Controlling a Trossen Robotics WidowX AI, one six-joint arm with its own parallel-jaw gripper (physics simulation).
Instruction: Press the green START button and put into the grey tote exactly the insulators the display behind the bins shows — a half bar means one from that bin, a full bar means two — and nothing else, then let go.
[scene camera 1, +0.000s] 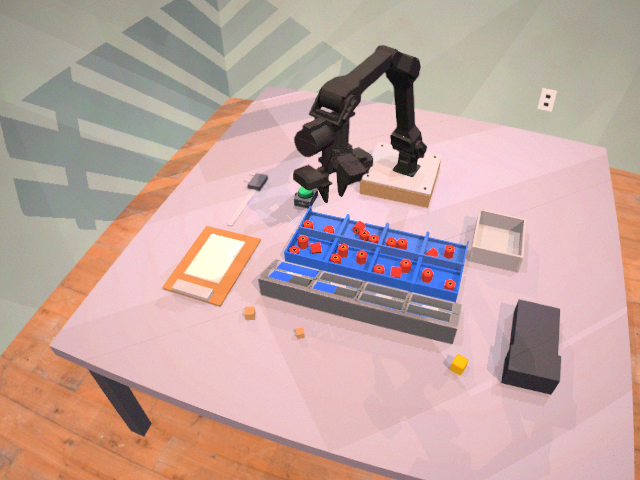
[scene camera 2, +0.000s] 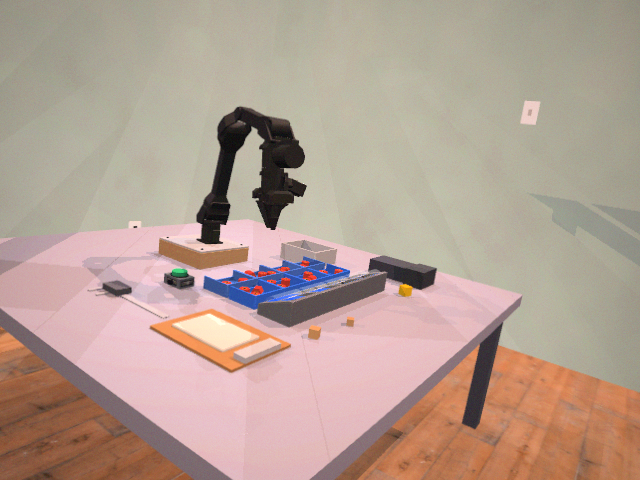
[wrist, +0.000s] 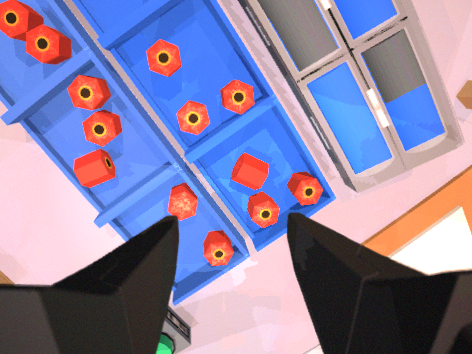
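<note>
The open, empty gripper (scene camera 1: 332, 197) (scene camera 2: 271, 227) (wrist: 232, 216) hangs above the table, fingers down, near the button-side end of the bins. The green START button (scene camera 1: 305, 192) (scene camera 2: 179, 272) (wrist: 165, 345) stands on a dark box. Blue bins (scene camera 1: 445, 269) (scene camera 2: 242, 299) (wrist: 200, 50) form two rows of compartments, with red insulators in them. The display (scene camera 1: 361, 312) (scene camera 2: 330, 302) (wrist: 447, 95) shows, in its button-side column, a full bar in the row nearer the bins and a half bar in the other; the adjacent column shows a half bar in the farther row. The grey tote (scene camera 1: 498, 235) looks empty.
A clipboard (scene camera 1: 249, 258) (scene camera 2: 155, 327) lies beside the display. Orange cubes (scene camera 1: 249, 313) (scene camera 2: 314, 332) and a yellow cube (scene camera 1: 459, 364) (scene camera 2: 405, 290) lie on the display's far side from the arm. A black block (scene camera 1: 535, 330) (scene camera 2: 403, 272) and a dark adapter (scene camera 1: 257, 181) (scene camera 2: 116, 287) also lie there.
</note>
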